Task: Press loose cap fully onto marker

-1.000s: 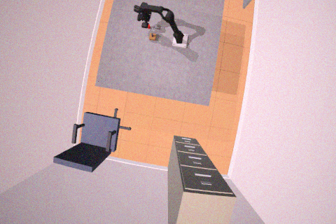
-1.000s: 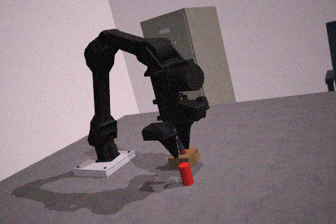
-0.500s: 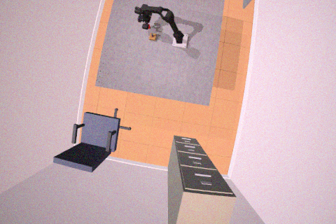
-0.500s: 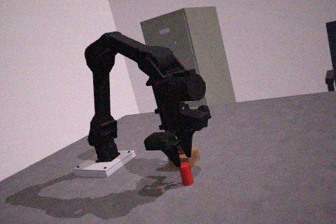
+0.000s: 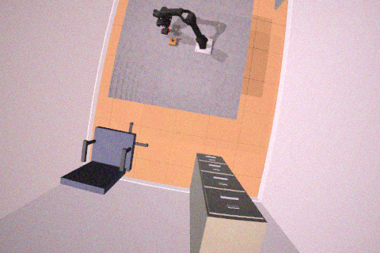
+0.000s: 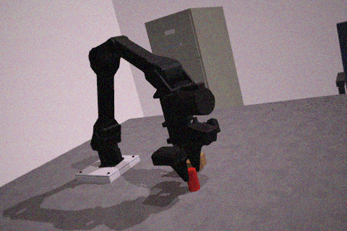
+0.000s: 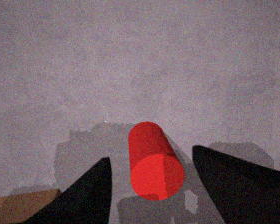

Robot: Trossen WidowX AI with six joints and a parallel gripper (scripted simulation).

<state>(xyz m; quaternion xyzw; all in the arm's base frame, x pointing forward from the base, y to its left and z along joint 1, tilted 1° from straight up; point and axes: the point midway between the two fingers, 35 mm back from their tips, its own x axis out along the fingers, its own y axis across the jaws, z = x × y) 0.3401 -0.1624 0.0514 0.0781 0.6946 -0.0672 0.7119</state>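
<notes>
The red cap lies 1 cm below my gripper tip.
</notes>
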